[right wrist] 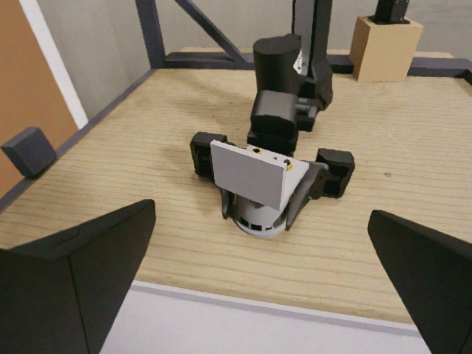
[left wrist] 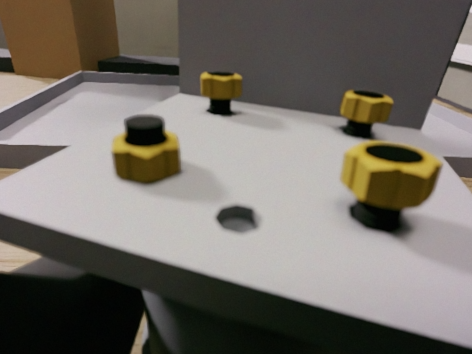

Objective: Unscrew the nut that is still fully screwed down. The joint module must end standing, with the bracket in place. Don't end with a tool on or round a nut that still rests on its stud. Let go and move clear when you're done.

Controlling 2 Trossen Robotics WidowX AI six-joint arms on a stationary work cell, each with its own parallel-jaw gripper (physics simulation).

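Observation:
The grey bracket [left wrist: 280, 167] [right wrist: 247, 175], a flat plate with an upright wall, lies on top of the standing joint module [right wrist: 257, 216]. In the left wrist view, one yellow nut [left wrist: 146, 159] sits down on the plate with its black stud sticking out above it. Three other yellow nuts [left wrist: 221, 87] [left wrist: 366, 106] [left wrist: 391, 172] are raised, with black stud showing below them. My left gripper [right wrist: 255, 223] is open, its fingers on either side of the module below the plate, holding nothing. My right gripper [right wrist: 263, 215] is wide open and empty, far from the module.
A pale tray with a raised rim [left wrist: 40, 102] [right wrist: 275, 304] lies beyond the bracket in the left view and in the foreground of the right view. A wooden block [left wrist: 40, 35] stands at the left view's upper left; another wooden block [right wrist: 384, 52] stands behind the left arm.

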